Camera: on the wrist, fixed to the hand. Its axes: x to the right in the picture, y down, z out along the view.
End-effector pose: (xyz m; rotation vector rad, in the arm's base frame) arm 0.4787 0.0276 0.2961 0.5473 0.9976 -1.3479
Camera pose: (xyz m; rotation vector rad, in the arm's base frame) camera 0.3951 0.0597 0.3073 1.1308 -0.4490 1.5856
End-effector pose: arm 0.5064 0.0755 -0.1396 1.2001 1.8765 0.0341
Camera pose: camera 0.4248 0.0373 -0.1341 -2.2106 1.3693 -1.4497
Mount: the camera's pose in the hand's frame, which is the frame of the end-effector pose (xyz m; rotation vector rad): -0.0203 -0.0765 -0.0434 0.0216 -0.2618 -3.0938
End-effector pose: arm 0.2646 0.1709 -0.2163 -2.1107 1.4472 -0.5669
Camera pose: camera 0.2869 0.2051 -0.1358 1.6107 2.2616 0.5685
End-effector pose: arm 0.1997 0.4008 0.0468 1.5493 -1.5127 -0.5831
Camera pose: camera 0.2744 0.4225 0.0011 -1.6079 -1.5290 1.3011
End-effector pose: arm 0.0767 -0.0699 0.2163 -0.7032 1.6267 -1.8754
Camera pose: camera 0.0553 -0.0166 0.2859 1.5187 0.6346 0.6184
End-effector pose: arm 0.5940 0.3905 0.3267 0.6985 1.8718 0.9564
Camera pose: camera 0.5580 0.3189 0.2851 -1.7574 0.6413 -1.1527
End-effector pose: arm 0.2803 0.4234 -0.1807 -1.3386 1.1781 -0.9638
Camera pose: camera 0.2439 0.4313 -0.0985 1.3802 1.5480 1.2724
